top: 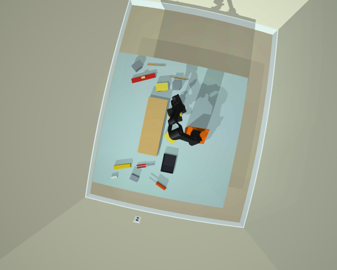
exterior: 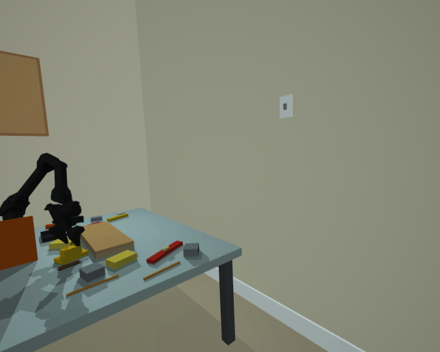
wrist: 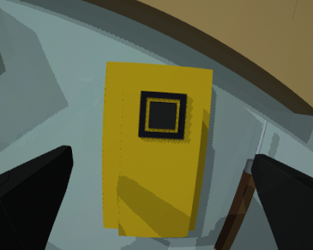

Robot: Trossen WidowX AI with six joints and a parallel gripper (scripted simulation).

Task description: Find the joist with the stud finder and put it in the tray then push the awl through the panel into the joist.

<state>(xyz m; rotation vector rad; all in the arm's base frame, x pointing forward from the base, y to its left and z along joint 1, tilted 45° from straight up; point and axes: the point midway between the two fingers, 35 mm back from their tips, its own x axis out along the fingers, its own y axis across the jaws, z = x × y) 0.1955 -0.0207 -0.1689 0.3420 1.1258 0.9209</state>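
Right now my gripper tip is 20 mm above the yellow stud finder. From my gripper tip the other things lie so: awl: 90 mm to the right, 60 mm below, 10 mm ahead; then red level: 370 mm ahead, 250 mm to the right, 50 mm below; then dark tray: 460 mm to the left, 80 mm behind, 50 mm below.
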